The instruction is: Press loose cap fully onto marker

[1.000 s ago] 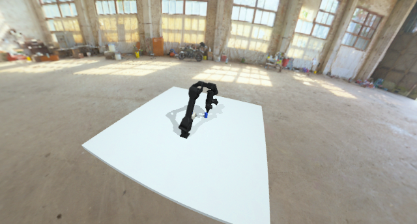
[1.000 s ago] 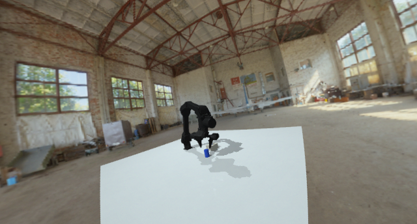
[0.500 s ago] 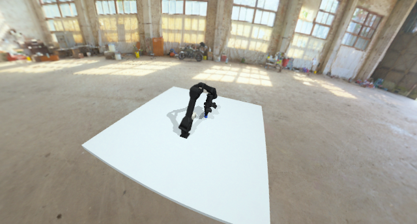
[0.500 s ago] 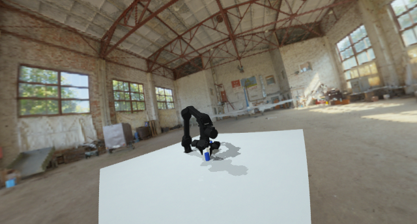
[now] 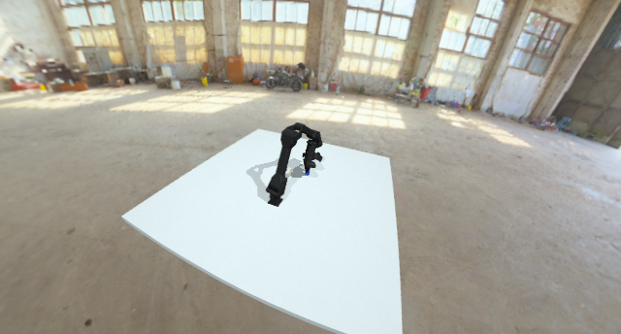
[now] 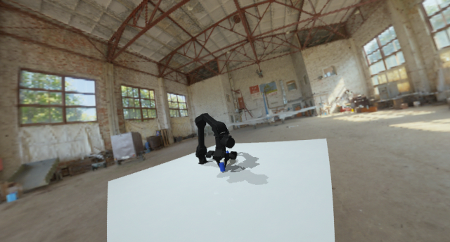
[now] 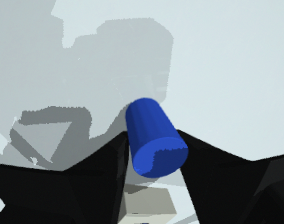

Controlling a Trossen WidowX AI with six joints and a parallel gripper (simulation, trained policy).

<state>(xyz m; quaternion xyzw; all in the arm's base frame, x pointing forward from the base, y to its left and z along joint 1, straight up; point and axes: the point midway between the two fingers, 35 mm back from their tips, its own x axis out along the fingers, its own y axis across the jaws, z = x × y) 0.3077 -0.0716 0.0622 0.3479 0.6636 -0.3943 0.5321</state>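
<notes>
Right now the blue marker is 13 cm to the left of my gripper tip, 5 cm behind it and 5 cm above it. Also, from my gripper tip: holder block: 13 cm to the left, 5 cm behind, 1 cm below; then blue cap: 1 cm to the right, 1 cm above.
</notes>
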